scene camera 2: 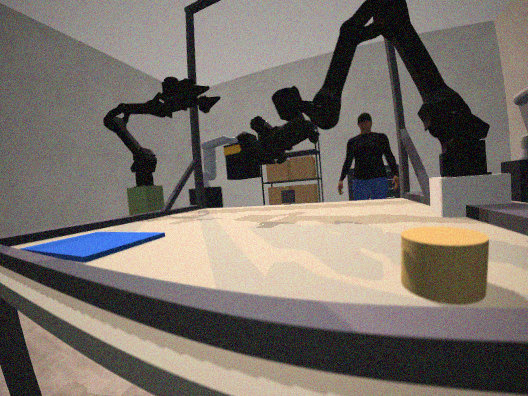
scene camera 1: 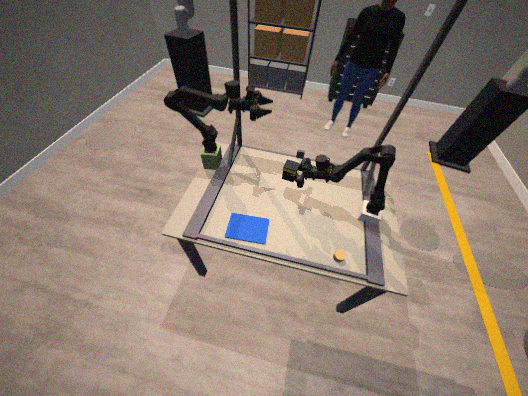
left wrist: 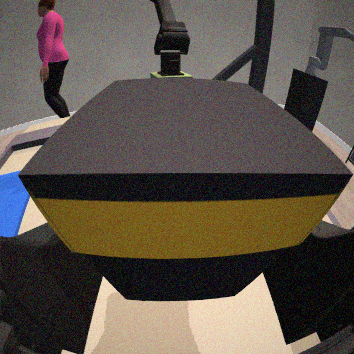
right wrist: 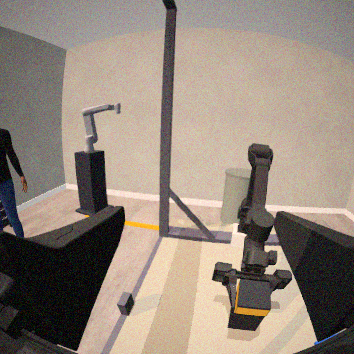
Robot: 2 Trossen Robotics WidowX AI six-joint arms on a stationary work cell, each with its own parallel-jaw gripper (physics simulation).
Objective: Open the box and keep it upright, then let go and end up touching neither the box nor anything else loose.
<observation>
I see my left gripper (scene camera 2: pixel 240 164), my right gripper (scene camera 2: pixel 215 92), a flat blue mat (scene camera 2: pixel 84 248) and a yellow cylinder (scene camera 2: pixel 449 265).
The flat blue mat shows as well in scene camera 1 (scene camera 1: pixel 242 227). My left gripper also shows in the right wrist view (right wrist: pixel 247 310). My right gripper is seen too in the right wrist view (right wrist: pixel 203 217). The left wrist view misses the yellow cylinder: it is out of frame. The right wrist view does not show the yellow cylinder, which is hidden by my right gripper.
</observation>
